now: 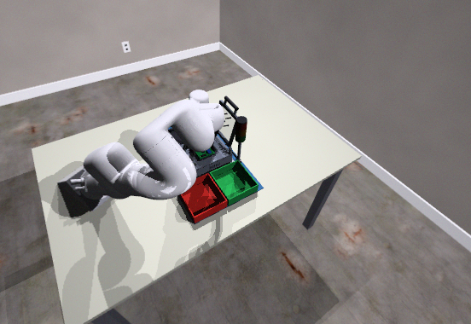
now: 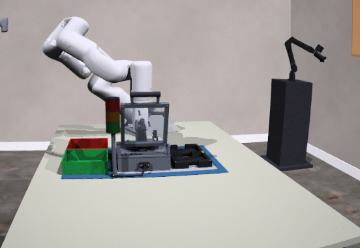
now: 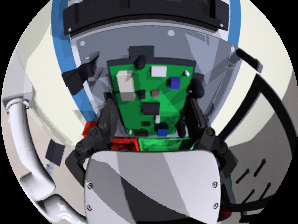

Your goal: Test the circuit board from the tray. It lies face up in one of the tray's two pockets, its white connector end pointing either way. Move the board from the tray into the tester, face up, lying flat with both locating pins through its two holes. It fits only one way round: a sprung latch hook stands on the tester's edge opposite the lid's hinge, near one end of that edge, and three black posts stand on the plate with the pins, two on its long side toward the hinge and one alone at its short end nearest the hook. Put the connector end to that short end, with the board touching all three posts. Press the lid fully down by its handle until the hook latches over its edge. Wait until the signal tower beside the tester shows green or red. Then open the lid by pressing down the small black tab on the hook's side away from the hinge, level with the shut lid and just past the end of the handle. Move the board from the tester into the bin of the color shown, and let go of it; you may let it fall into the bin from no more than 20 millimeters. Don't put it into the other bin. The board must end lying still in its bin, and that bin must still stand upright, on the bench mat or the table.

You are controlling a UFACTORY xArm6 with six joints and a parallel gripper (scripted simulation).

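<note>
My gripper is now right at the green circuit board. From my hand the other things lie so: tester plate: 1 cm to the left; then green bin: 4 cm ahead, 20 cm to the right, 6 cm below; then clear lid: 12 cm ahead, 11 cm above.
</note>
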